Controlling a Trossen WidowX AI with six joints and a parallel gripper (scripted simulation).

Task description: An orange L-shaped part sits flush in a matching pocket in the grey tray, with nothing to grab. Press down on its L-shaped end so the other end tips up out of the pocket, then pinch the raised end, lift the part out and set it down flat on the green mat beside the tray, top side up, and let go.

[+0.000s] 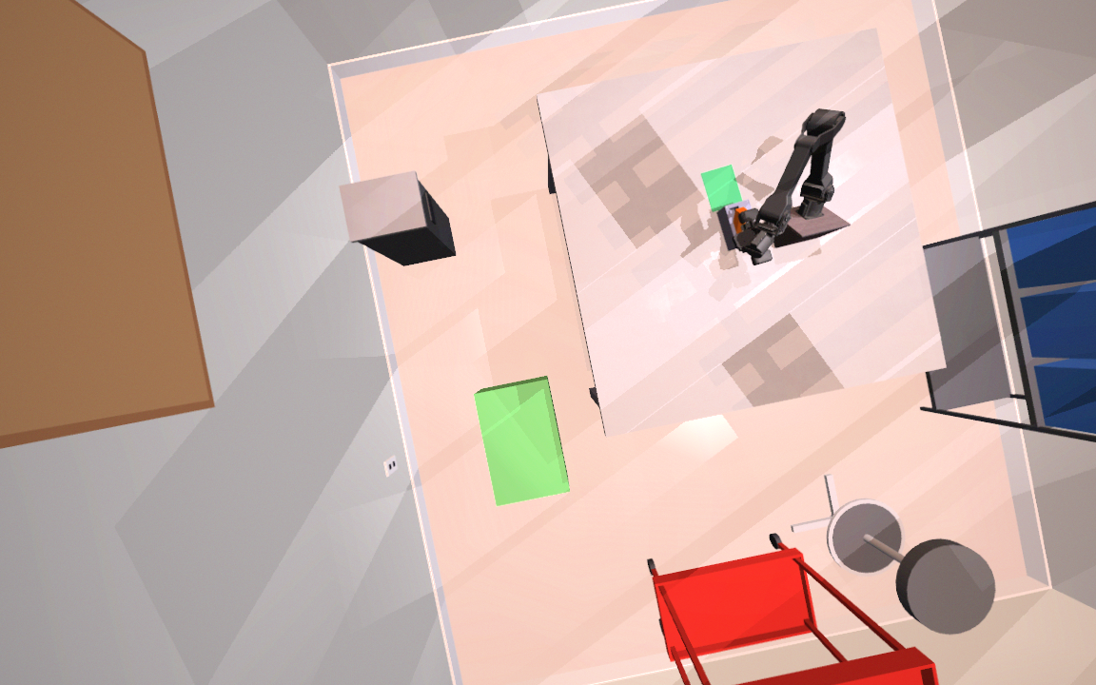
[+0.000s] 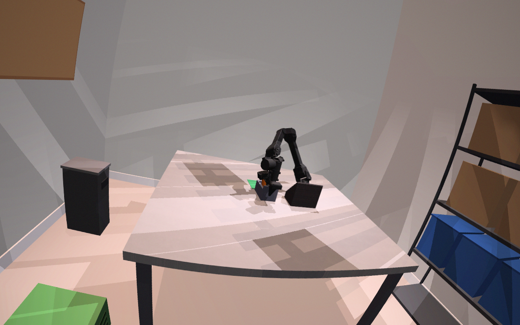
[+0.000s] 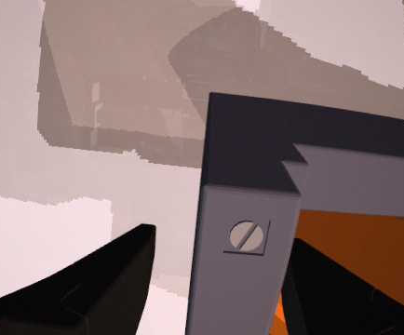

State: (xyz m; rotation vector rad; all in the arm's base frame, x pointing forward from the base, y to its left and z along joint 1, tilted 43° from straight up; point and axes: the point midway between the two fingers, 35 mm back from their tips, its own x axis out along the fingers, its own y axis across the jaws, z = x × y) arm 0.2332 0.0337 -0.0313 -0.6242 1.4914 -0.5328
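Right now the orange L-shaped part is 6 cm to the right of my gripper tip and 1 cm above it. From my gripper tip the other things lie so: green mat (22 cm to the right, 5 cm below, 1 cm ahead); tray (7 cm to the right, 5 cm below).
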